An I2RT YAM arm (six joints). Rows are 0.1 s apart.
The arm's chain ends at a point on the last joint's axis. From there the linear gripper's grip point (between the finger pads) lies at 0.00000 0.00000 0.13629 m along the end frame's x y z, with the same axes.
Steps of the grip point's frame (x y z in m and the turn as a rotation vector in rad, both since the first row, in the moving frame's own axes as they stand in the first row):
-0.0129, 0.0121, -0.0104, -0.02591, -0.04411, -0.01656
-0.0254, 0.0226, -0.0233, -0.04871, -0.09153, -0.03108
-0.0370, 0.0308, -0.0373, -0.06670, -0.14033, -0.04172
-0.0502, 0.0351, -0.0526, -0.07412, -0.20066, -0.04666
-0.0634, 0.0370, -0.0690, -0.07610, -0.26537, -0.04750
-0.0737, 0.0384, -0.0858, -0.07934, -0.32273, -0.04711
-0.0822, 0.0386, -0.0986, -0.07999, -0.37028, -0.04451
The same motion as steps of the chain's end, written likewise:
-0.0069, 0.0085, -0.0102, -0.02591, -0.04411, -0.01656
-0.0131, 0.0158, -0.0226, -0.04871, -0.09153, -0.03108
-0.0181, 0.0214, -0.0357, -0.06670, -0.14033, -0.04172
-0.0233, 0.0244, -0.0495, -0.07412, -0.20066, -0.04666
-0.0279, 0.0259, -0.0638, -0.07610, -0.26537, -0.04750
-0.0308, 0.0268, -0.0783, -0.07934, -0.32273, -0.04711
-0.0332, 0.0269, -0.0889, -0.07999, -0.37028, -0.04451

